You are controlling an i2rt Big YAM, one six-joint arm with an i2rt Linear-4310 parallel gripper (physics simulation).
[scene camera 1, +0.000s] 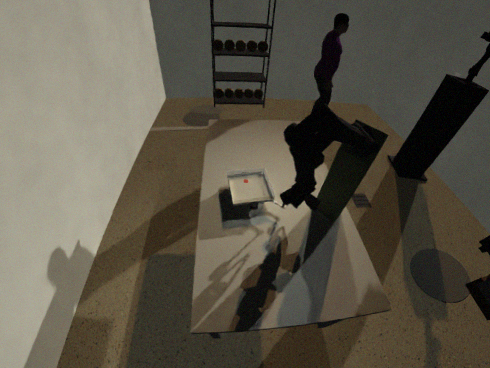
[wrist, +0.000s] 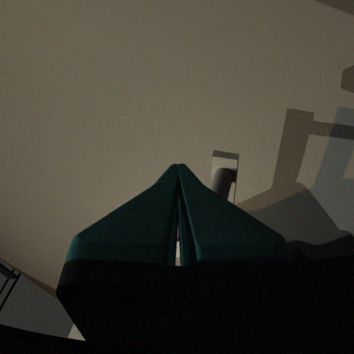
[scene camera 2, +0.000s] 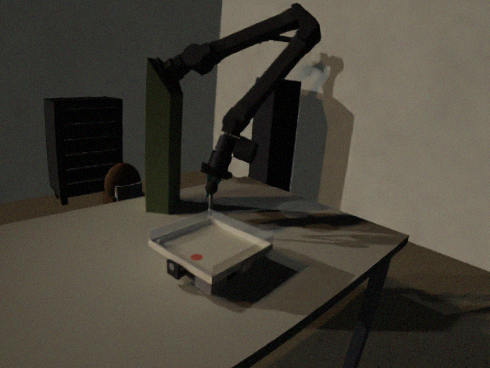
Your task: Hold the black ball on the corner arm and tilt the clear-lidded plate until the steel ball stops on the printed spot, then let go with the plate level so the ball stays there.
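The square clear-lidded plate (scene camera 1: pixel 249 171) (scene camera 2: pixel 174 228) sits about level on a dark base (scene camera 1: pixel 235 212) (scene camera 2: pixel 176 269) in the middle of the table. Its red printed spot (scene camera 1: pixel 246 180) (scene camera 2: pixel 197 257) shows near one edge. I cannot make out the steel ball. A thin corner arm (scene camera 1: pixel 277 203) (scene camera 2: pixel 210 205) (wrist: pixel 223 180) rises from the plate's corner next to the robot. My gripper (scene camera 1: pixel 288 201) (scene camera 2: pixel 211 190) (wrist: pixel 178 169) is shut and empty. In the wrist view the arm's grey rod stands just right of the closed teal fingers, outside them. The black ball is not clear to see.
The robot's dark green mount pillar (scene camera 1: pixel 342 179) (scene camera 2: pixel 163 146) stands on the table behind the plate. A person (scene camera 1: pixel 329 62) walks by the back wall next to a black shelf rack (scene camera 1: pixel 212 55). A dark cabinet (scene camera 2: pixel 276 135) stands beyond the table.
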